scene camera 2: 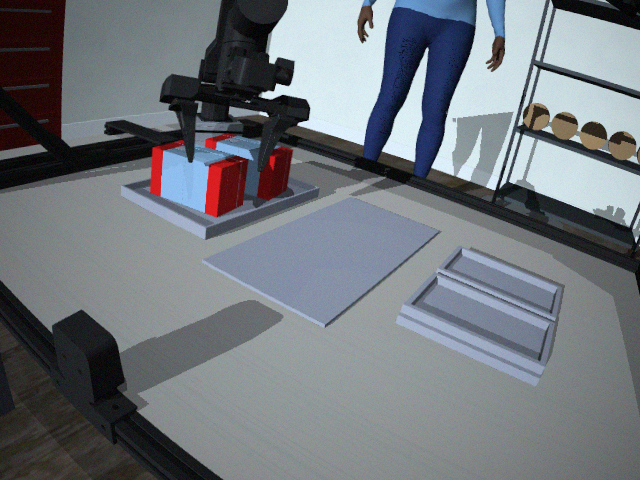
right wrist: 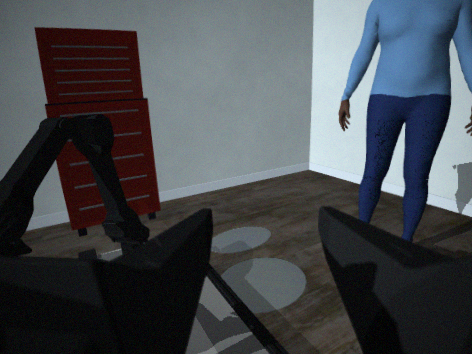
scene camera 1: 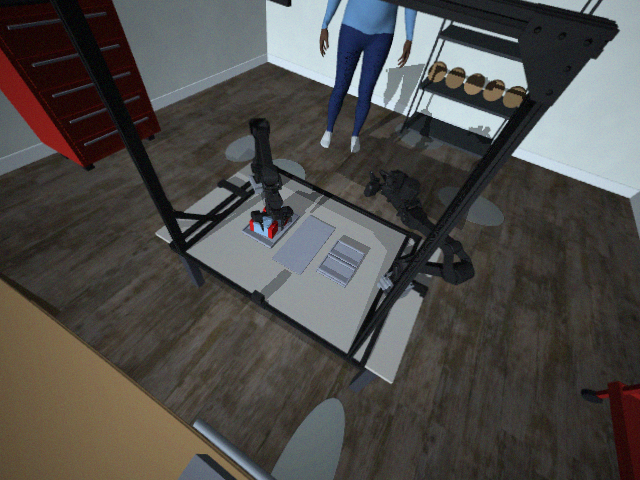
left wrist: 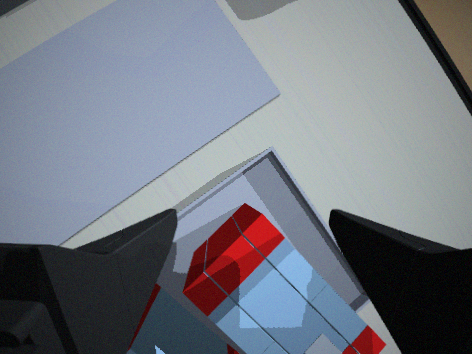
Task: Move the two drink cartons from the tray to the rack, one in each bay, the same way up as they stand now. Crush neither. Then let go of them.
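Frame: origin at the left arm's base, x ahead, y left, z up, level; centimetres.
Where they show: left gripper, fingertip midpoint: [scene camera 2: 225,167] [scene camera 1: 272,229] [left wrist: 253,216]; right gripper, fingertip midpoint: [right wrist: 265,218] [scene camera 1: 374,170]; left arm's base, origin of the base link: [scene camera 2: 214,118] [scene camera 1: 260,179].
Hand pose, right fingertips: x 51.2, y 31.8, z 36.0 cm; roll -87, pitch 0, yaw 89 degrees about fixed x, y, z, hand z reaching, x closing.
Things, the pixels of their top centre, and the offset from my right fingertips. "pt": a spot on its surface instead.
- tray, middle of its top: [left wrist: 212,313] [scene camera 2: 225,185] [scene camera 1: 271,222] dz -40.0, dx -22.0, dy -36.4 cm
- far carton, surface spot: [scene camera 2: 279,170] pt dz -36.7, dx -19.9, dy -28.9 cm
- rack, middle of its top: [scene camera 2: 495,294] [scene camera 1: 341,260] dz -39.6, dx +12.7, dy -14.5 cm
Two upright drink cartons, light blue with red ends, stand in the tray [scene camera 1: 257,239] [scene camera 2: 164,211] [left wrist: 298,194]. The near carton [scene camera 1: 263,228] [scene camera 2: 183,178] [left wrist: 270,295] lies between the spread fingers in the left wrist view. The far carton [scene camera 2: 279,170] is beside it, partly hidden by a finger. My left gripper [scene camera 1: 270,220] [scene camera 2: 225,165] [left wrist: 253,216] is open over the tray, with its fingertips near the carton tops; their exact height is hard to tell. My right gripper [scene camera 1: 377,179] [right wrist: 265,218] is partly open and empty, raised away from the table. Both bays of the rack [scene camera 1: 330,277] [scene camera 2: 465,342] are empty.
A thin flat grey-blue panel [scene camera 1: 303,245] [scene camera 2: 323,258] [left wrist: 125,110] lies between the tray and the rack. A black frame surrounds the table, with posts rising at its sides. A person stands behind it. A red drawer cabinet [right wrist: 105,150] and a shelf unit are farther back.
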